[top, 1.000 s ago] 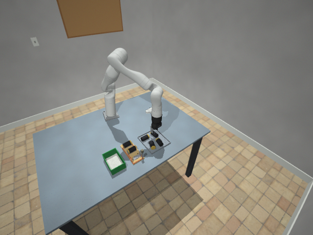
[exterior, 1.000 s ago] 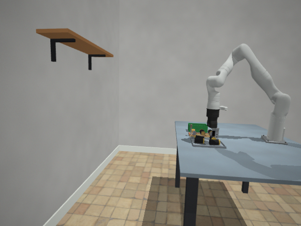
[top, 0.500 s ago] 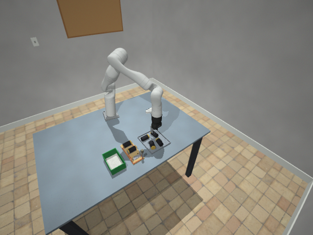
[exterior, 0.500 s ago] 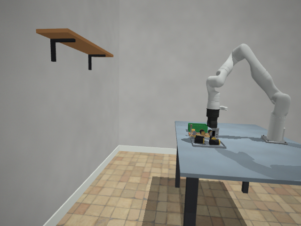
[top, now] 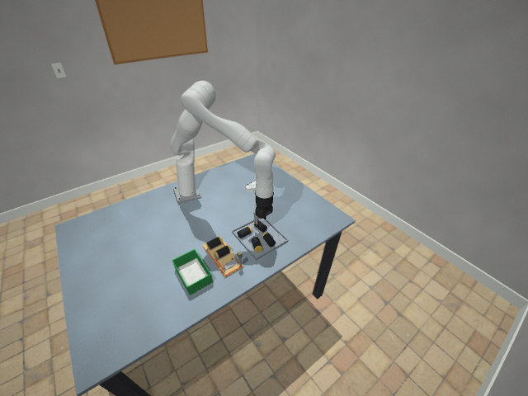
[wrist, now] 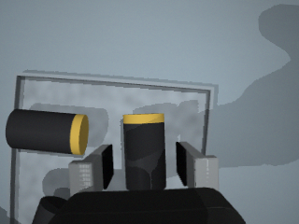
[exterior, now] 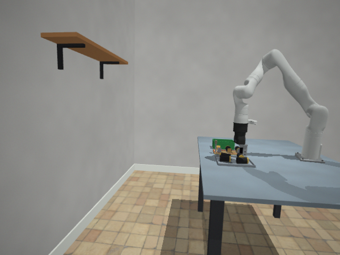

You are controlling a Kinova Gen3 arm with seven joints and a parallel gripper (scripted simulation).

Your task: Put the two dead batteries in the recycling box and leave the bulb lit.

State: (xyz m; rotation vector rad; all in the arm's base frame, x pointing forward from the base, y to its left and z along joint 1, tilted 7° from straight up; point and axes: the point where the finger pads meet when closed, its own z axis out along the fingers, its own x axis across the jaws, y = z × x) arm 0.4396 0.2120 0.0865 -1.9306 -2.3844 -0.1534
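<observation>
Now: hand 7 cm above the grey tray, 4 cm short of it and 3 cm to the left of it. Round my hand: green recycling box (37 cm to the right, 9 cm ahead, 6 cm below).
</observation>
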